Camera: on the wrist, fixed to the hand. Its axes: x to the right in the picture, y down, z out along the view.
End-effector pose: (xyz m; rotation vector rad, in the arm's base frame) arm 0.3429 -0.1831 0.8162 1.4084 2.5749 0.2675
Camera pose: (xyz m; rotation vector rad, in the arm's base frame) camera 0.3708 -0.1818 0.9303 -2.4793 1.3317 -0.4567
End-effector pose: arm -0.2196 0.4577 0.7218 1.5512 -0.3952 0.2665
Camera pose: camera -0.2537 0.5627 0.7620 0.5944 1.9173 -2.2025
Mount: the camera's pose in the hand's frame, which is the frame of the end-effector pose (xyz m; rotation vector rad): -0.0231 0.0517 -0.1029 -0.0850 0.2458 3.1155
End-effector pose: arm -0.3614 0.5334 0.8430 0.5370 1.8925 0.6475
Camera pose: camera -0.4435 0.5380 0.9268 -1.9712 0.4822 -1.4438
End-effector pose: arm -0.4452 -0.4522 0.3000 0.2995 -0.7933 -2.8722
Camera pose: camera -0.3947 -0.5422 0.2439 -0.3815 -0.1403 0.1339
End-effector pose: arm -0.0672 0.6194 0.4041 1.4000 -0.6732 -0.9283
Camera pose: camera 0.0162 0.6888 0.4490 -0.6735 -1.3595 1.6160
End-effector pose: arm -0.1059 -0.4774 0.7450 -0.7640 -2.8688 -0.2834
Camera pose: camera -0.0493 -0.4672 0.8474 -2.7153 0.7300 0.0925
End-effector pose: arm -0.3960 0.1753 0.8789 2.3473 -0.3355 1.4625
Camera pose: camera -0.5096 0.1714 0.9085 0.3833 2.0172 -0.5905
